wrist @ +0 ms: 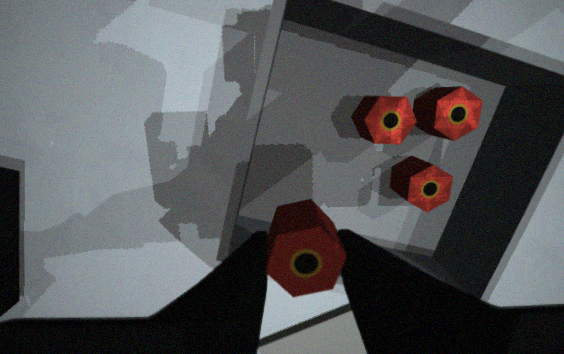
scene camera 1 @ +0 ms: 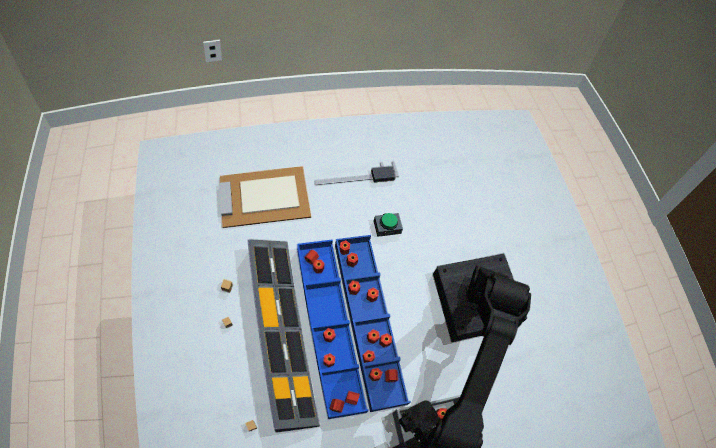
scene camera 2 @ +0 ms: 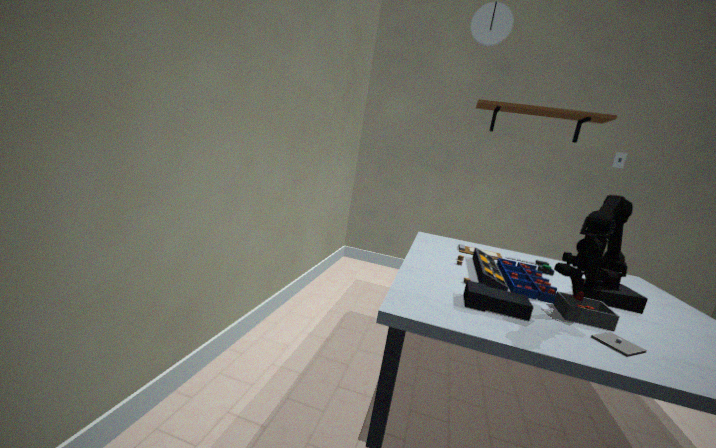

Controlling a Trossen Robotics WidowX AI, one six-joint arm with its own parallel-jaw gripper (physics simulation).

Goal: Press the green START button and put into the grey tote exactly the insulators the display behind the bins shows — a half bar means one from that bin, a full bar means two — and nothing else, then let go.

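Note:
My gripper [scene camera 2: 579, 293] [wrist: 302, 241] is shut on a red insulator [scene camera 2: 579, 296] [wrist: 300, 237], held upright low over the grey tote [scene camera 2: 588, 315] [wrist: 495, 185]. Three red insulators stand inside, apart from the held one: one [wrist: 390, 120], a second [wrist: 458, 114] and a third [wrist: 430, 188]. In scene camera 1 the arm hides much of the tote. The display [scene camera 1: 296, 423] shows one full bar [scene camera 1: 268, 307] in the second panel's left column and two half bars [scene camera 1: 281, 387] [scene camera 1: 301, 386] in the fourth panel. The blue bins [scene camera 1: 326, 304] hold red insulators; this one is empty. The green button [scene camera 1: 389, 220] is beyond the bins.
A long black box [scene camera 2: 497, 301] stands between the display's end and the table edge. A flat beige plate [scene camera 2: 617, 343] [wrist: 312, 332] lies beside the tote. A clipboard [scene camera 1: 306, 203], a caliper [scene camera 1: 382, 173] and small wooden cubes [scene camera 1: 226, 285] [scene camera 1: 227, 322] [scene camera 1: 250, 425] lie around the display and bins.

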